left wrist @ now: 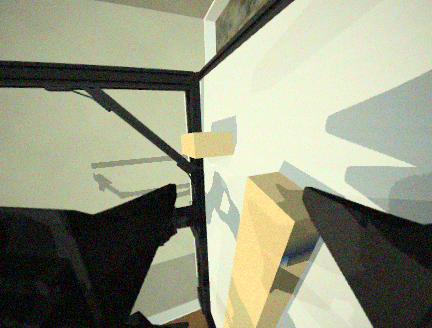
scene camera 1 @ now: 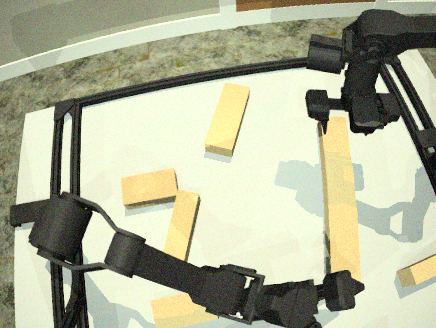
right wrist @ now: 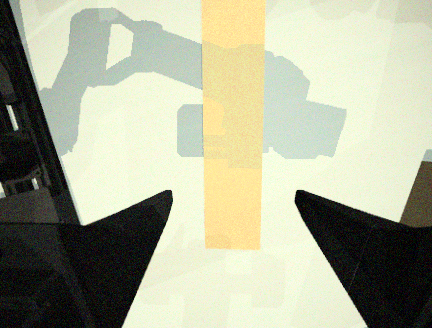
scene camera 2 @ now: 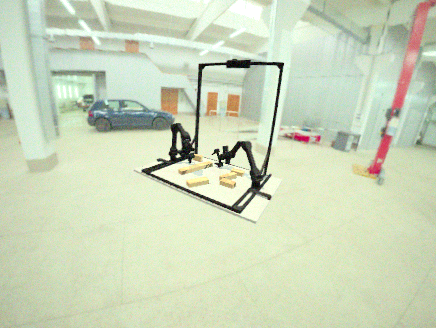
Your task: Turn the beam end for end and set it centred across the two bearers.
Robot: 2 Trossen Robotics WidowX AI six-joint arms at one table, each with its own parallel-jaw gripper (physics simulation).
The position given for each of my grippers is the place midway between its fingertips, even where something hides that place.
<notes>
My left gripper point(left wrist: 239, 191) is open, with nothing in its grasp. Also in view: a beam point(scene camera 1: 340, 212). My right gripper point(scene camera 1: 345, 133) is open and holds nothing.
The beam shows as well in the left wrist view point(left wrist: 276, 237) and in the right wrist view point(right wrist: 233, 46). My right gripper shows as well in the right wrist view point(right wrist: 233, 195).
</notes>
